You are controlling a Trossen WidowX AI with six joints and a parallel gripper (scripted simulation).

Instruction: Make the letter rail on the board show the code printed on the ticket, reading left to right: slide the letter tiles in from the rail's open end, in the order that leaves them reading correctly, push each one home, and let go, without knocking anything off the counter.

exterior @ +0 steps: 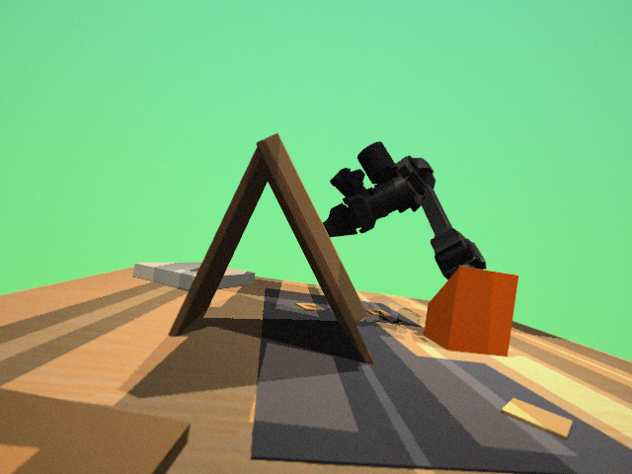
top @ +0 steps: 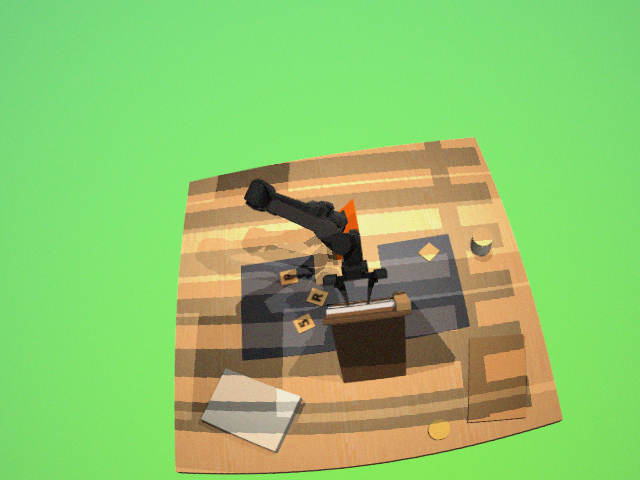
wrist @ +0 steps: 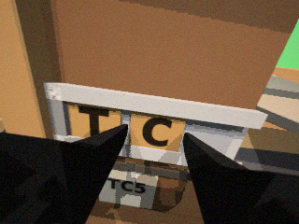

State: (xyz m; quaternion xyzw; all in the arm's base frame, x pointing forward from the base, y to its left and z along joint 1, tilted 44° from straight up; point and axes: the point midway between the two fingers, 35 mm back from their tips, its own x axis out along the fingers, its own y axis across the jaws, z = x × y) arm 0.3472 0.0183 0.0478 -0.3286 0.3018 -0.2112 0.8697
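Right now the white ticket is 40 mm behind my gripper tip, 30 mm to the left of it and 80 mm below it. The rest, counted from my gripper tip: dark mat (170 mm behind, 170 mm below); flat tan slab (330 mm ahead, 380 mm to the left, 160 mm below).
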